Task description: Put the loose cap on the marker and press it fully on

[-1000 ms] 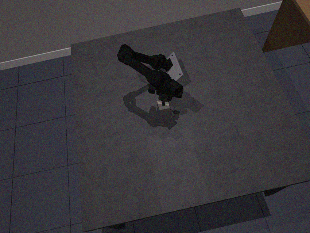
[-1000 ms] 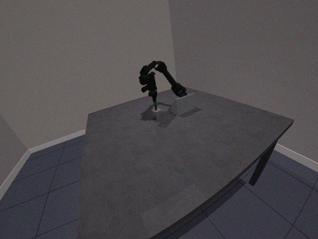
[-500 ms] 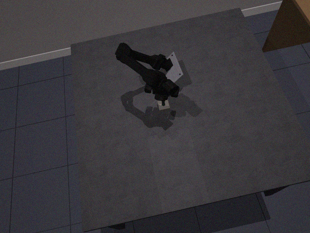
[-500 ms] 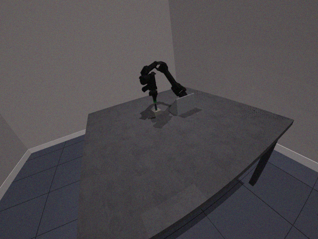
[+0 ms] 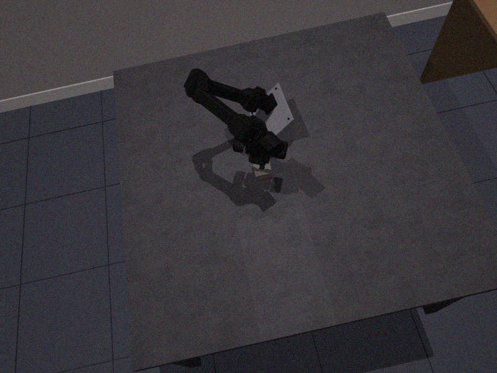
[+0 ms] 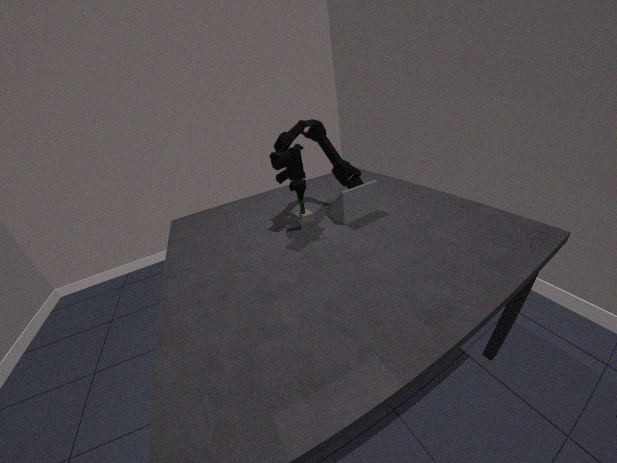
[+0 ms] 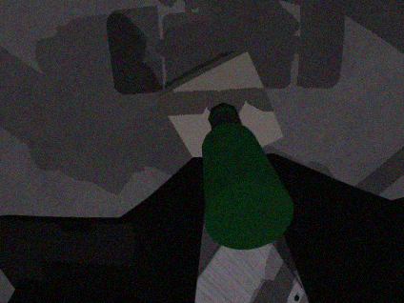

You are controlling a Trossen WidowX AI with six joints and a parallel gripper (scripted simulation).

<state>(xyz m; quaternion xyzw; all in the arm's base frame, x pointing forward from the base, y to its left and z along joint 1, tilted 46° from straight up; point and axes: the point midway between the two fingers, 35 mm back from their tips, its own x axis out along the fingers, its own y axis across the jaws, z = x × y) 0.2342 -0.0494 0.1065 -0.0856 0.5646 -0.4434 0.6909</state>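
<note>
My gripper tip is now 30 mm above the dark marker. Also, from my gripper tip: green cap: 10 mm above.
</note>
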